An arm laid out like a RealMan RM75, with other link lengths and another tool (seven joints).
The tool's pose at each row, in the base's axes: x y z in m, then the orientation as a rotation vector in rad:
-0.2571 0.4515 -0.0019 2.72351 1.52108 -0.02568
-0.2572 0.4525 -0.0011 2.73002 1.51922 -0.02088
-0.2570 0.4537 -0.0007 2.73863 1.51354 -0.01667
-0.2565 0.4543 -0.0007 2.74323 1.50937 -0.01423
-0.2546 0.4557 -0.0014 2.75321 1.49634 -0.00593
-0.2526 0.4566 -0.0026 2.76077 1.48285 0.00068
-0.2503 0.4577 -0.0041 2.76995 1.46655 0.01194
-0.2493 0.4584 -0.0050 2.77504 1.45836 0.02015
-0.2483 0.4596 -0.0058 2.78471 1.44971 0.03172
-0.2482 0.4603 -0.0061 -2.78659 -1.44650 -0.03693
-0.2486 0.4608 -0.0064 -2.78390 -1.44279 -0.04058
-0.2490 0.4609 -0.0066 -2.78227 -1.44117 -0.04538
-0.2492 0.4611 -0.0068 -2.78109 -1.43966 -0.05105
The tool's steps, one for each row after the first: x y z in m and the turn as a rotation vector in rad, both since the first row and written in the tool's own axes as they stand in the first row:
0.0008 -0.0006 -0.0008 0.00267 0.00500 0.00307
0.0019 -0.0011 -0.0013 0.00557 0.00965 0.00890
0.0027 -0.0009 -0.0013 0.00660 0.01197 0.01266
0.0049 -0.0001 -0.0006 0.00631 0.01775 0.02305
0.0067 0.0011 0.0005 0.00458 0.02149 0.03296
0.0089 0.0025 0.0020 0.00162 0.02792 0.04497
0.0100 0.0030 0.0029 -0.00023 0.03281 0.05116
0.0116 0.0032 0.0036 0.00035 0.04145 0.05895
0.0123 0.0029 0.0039 0.00197 0.04613 0.06132
0.0125 0.0023 0.0042 0.00438 0.05016 0.06262
0.0124 0.0019 0.0044 0.00474 0.05388 0.06308
0.0124 0.0016 0.0046 0.00441 0.05786 0.06361

